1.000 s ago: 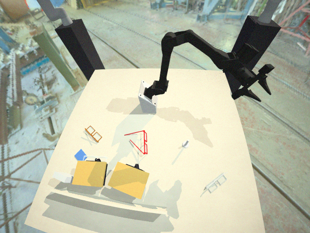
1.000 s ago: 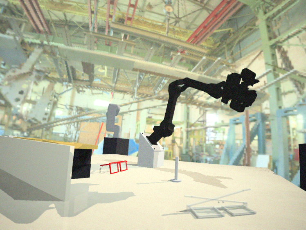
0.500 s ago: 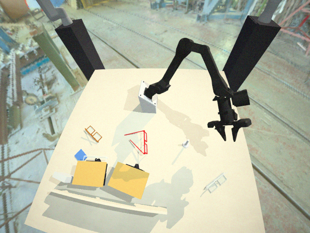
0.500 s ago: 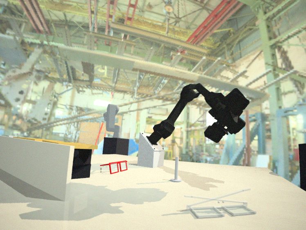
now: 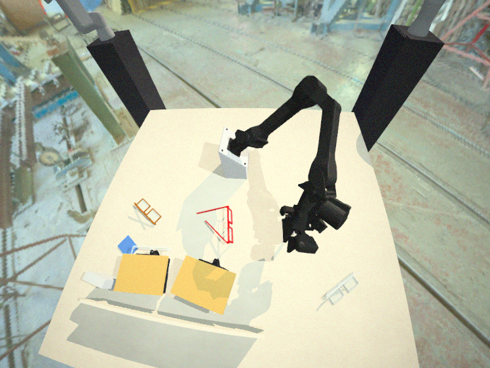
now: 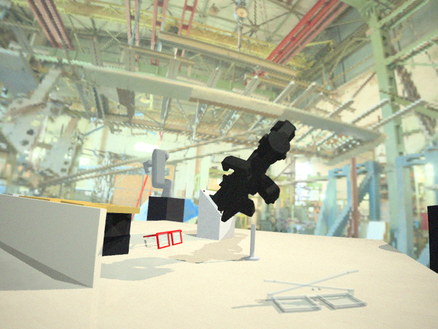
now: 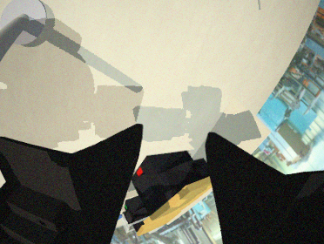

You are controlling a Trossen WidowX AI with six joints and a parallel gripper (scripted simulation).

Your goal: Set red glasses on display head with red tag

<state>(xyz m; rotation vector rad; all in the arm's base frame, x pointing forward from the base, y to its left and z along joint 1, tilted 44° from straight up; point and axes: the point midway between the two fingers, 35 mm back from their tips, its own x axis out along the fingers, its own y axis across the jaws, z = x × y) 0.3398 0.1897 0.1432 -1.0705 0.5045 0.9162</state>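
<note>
Now: the post 100 mm behind my gripper tip, 80 mm below it and 40 mm to the left of it. The rest, counted from my gripper tip: white slab (340 mm to the right, 270 mm ahead, 50 mm below); blue tag (620 mm to the right, 100 mm below, 70 mm ahead).
</note>
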